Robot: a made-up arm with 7 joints.
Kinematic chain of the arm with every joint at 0, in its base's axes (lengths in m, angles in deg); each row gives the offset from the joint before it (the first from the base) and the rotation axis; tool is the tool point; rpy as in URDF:
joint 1: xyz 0 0 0.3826 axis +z
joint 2: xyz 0 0 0 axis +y
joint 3: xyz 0 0 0.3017 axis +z
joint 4: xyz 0.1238 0 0 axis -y
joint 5: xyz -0.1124 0 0.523 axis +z
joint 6: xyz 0 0 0 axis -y
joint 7: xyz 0.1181 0 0 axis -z
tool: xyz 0 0 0 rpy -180 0 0
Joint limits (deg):
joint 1: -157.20..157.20
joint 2: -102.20..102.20
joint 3: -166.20..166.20
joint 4: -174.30..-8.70
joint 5: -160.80..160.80
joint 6: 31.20..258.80
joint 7: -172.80..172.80
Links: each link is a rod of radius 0.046 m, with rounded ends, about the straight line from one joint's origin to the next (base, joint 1, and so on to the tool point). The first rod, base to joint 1, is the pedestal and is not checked.
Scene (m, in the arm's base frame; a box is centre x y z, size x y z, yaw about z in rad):
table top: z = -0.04
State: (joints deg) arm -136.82 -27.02 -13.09 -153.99 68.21 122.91 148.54
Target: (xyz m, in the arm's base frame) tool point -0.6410 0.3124 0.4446
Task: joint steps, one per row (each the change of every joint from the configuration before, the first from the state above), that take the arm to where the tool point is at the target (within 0.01 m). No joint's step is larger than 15 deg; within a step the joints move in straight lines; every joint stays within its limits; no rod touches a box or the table.
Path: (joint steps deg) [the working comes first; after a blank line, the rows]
Joints at the target: -157.20 -1.48 -44.34 -125.62 64.91 120.47 148.54
Straight joint move there: clear.

1: -6.79 8.51 -10.42 9.46 -1.10 -0.81 0.00
2: -6.80 8.52 -10.41 9.46 -1.10 -0.82 0.00
3: -6.79 8.51 -10.42 9.45 -1.10 -0.81 0.00

